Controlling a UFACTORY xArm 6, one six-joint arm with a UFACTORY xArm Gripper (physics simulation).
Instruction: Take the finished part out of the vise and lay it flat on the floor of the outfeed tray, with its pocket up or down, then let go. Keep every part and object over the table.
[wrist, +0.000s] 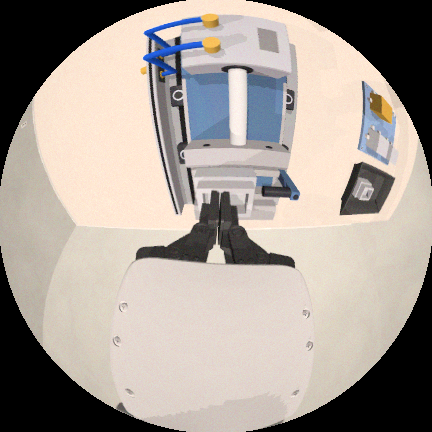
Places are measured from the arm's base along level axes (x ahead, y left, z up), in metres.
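Pixels of known places: gripper, fingertip midpoint: (218, 203).
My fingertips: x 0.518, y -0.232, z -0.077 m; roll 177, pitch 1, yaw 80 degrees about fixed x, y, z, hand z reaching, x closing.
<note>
For each thing: its top centre in the pictures, then the offset to it from my fingertips. "spot": a spot on its surface instead.
- light grey part, top centre: (225, 203) 0.001 m ahead, 0.006 m left, 0.000 m up
- vise, top centre: (233, 127) 0.067 m back, 0.019 m left, 0.016 m down
- dark tray, surface spot: (349, 197) spot: 0.077 m ahead, 0.321 m left, 0.104 m down
- small light grey piece, top centre: (366, 193) 0.035 m ahead, 0.337 m left, 0.068 m down
- black handle, surface spot: (275, 191) spot: 0.003 m ahead, 0.062 m left, 0.020 m down
- blue plate, surface spot: (366, 115) spot: 0.136 m back, 0.306 m left, 0.107 m down
- grey block, top centre: (382, 146) 0.089 m back, 0.346 m left, 0.071 m down
The light grey part (226, 181) with a rectangular pocket sits at the near end of the vise (235, 158), close in front of its wide grey jaw. My gripper (218, 203) is shut and empty. Its two fingertips stand together over the pocket and hide the middle of it. I cannot tell whether they touch the part. A dark tray (349, 197) with sloping walls stands on the right side of the table, with a small light grey piece (364, 190) inside it.
A black handle (275, 191) on a blue lever sticks out right of the part. A blue plate (366, 115) with an orange block (381, 108) and a grey block (380, 144) lies behind the tray. Blue hoses (172, 50) loop at the vise's far left. The table's front edge runs just below the vise.
</note>
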